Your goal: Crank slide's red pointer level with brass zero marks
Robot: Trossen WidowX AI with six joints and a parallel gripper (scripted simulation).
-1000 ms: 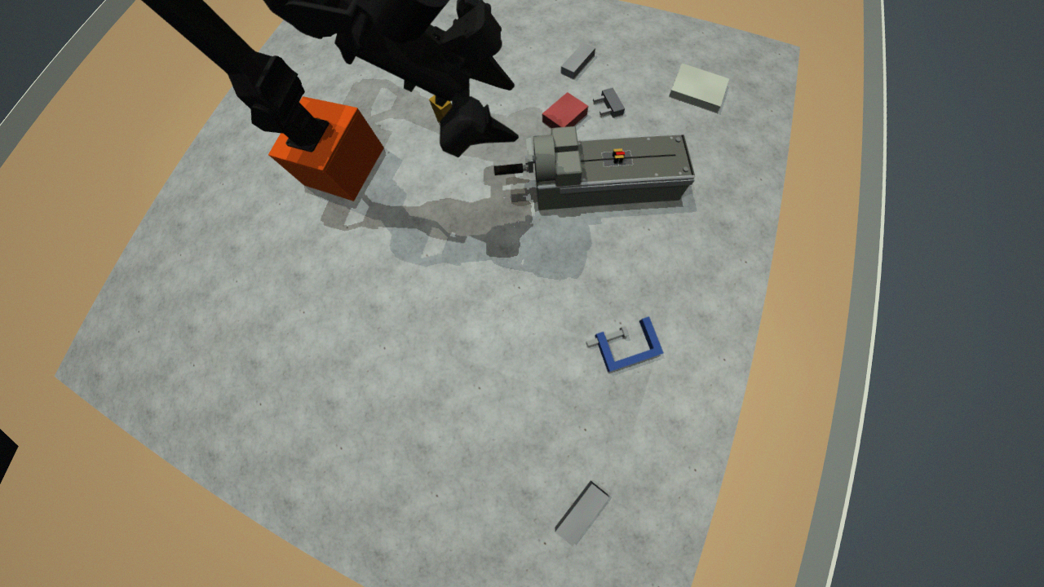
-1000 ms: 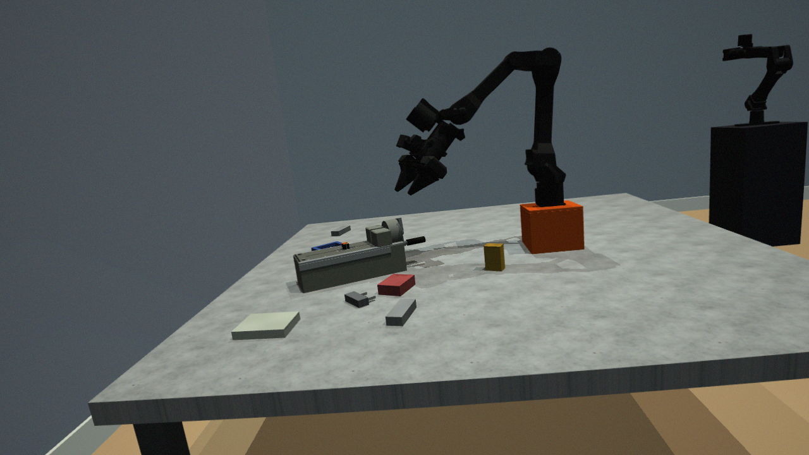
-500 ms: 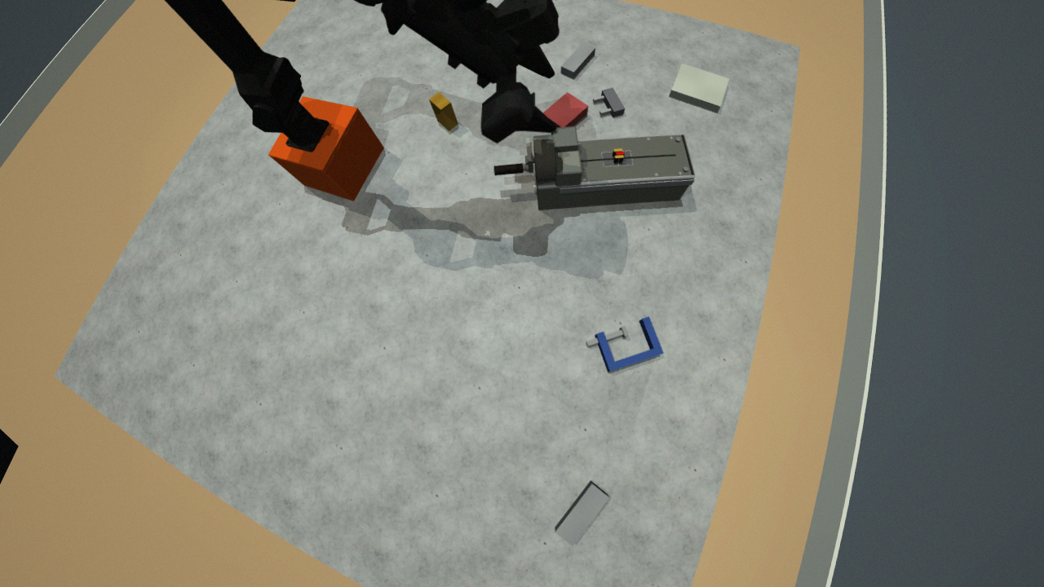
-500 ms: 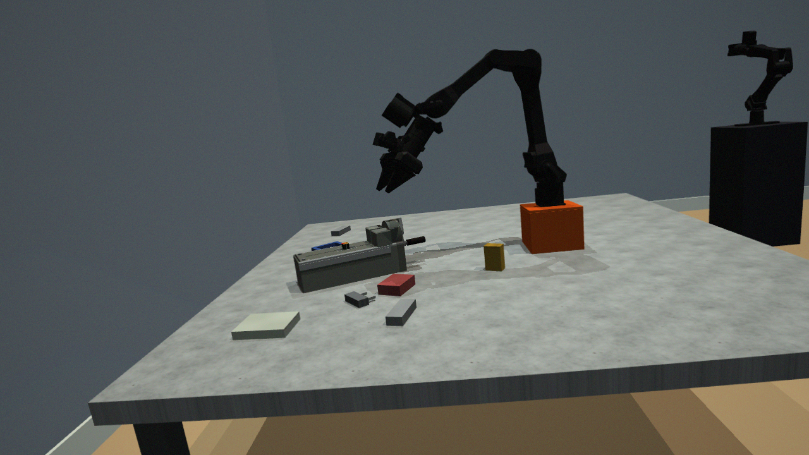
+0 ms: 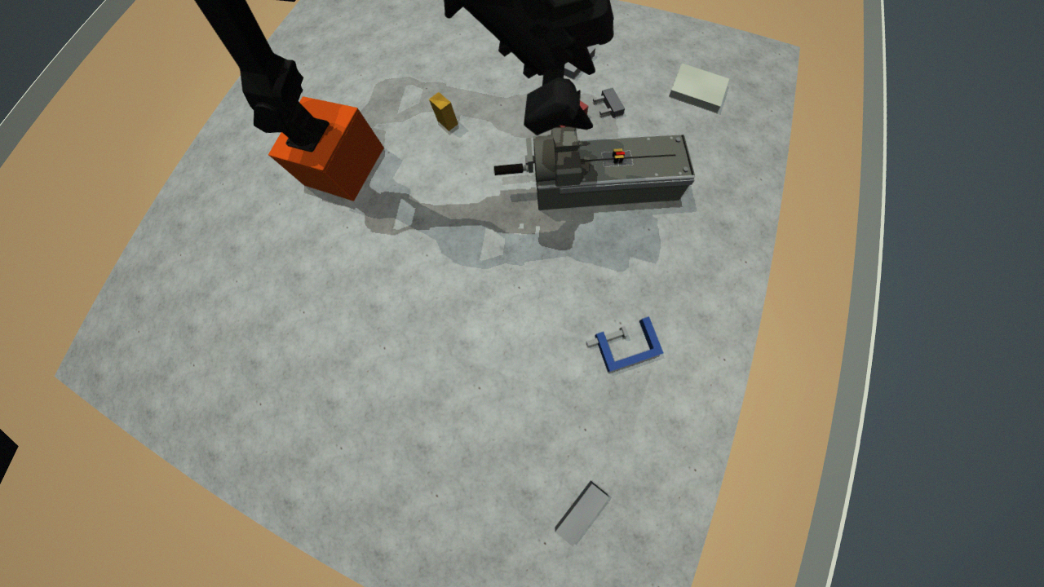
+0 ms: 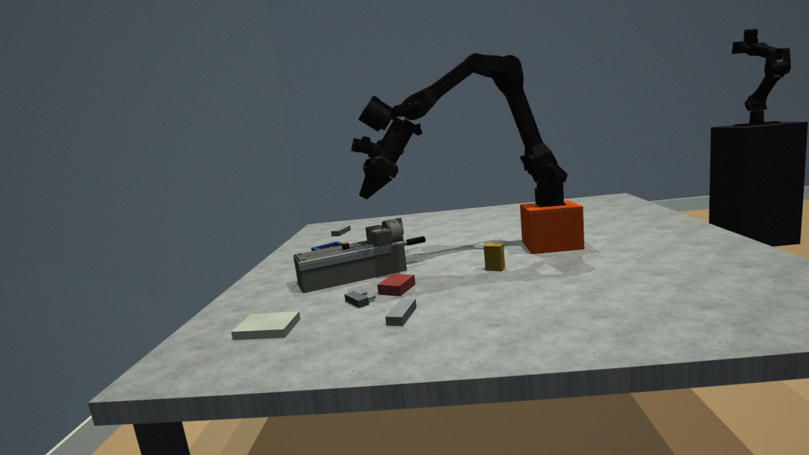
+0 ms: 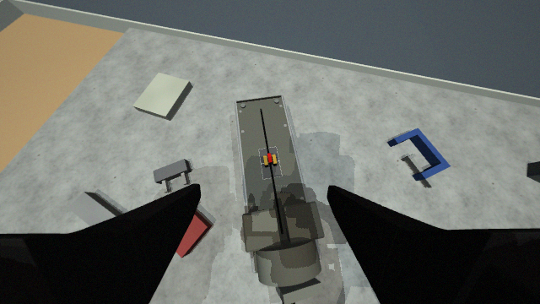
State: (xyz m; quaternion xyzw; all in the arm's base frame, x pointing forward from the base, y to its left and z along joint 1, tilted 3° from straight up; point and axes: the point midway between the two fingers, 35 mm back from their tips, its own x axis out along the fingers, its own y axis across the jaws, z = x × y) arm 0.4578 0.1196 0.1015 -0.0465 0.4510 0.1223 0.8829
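Now: gripper tip 140 mm above the black crank handle, 110 mm past it and 60 mm to the left of it. Round my gripper tip: red pointer (110 mm below, 60 mm ahead, 10 mm to the left); then grey bracket (190 mm to the left, 190 mm below); then red block (180 mm below, 130 mm to the left, 70 mm behind).
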